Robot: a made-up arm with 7 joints.
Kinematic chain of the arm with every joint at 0, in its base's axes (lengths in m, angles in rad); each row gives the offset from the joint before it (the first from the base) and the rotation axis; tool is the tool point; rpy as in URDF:
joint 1: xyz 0 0 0.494 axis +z
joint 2: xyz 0 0 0 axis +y
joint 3: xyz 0 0 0.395 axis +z
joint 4: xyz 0.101 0 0 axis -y
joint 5: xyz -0.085 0 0.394 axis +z
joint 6: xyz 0 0 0 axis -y
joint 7: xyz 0.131 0 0 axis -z
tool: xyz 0 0 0 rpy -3.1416 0 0
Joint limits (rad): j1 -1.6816..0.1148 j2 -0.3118..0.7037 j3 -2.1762..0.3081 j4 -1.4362..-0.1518 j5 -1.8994..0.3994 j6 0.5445..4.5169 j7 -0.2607..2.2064
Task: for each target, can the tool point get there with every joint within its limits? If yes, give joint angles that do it. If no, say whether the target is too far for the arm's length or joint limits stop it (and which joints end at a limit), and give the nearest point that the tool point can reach.
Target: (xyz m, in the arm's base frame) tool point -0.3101 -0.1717 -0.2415
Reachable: no: joint limits stop it (at a limit: joint 1, joint 2, joint 4, joint 6) | nearest point -0.3064 -0.6382 0.4911 | short by 0.869 m
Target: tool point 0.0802 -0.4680 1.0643
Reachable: yes | joints -1.2775 0.5117 -1.1955 -0.3412 -1.3293 3.7953 1.5105
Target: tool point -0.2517 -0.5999 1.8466
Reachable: no: too far | nearest point -0.1579 -0.3764 1.3427 | short by 0.559 m
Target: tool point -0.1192 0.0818 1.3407
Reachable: yes | joints -1.2907 -0.2254 -1.1563 -0.5142 -0.2843 3.0648 1.1889
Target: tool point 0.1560 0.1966 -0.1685
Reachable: no: joint limits stop it (at a limit: joint 1, joint 2, joint 4, joint 6) | nearest point 0.6635 0.2464 0.4749 | short by 0.821 m
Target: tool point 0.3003 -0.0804 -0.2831
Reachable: no: joint limits stop it (at a limit: joint 2, joint 4, joint 6) | nearest point 0.6830 -0.1829 0.4581 | short by 0.840 m
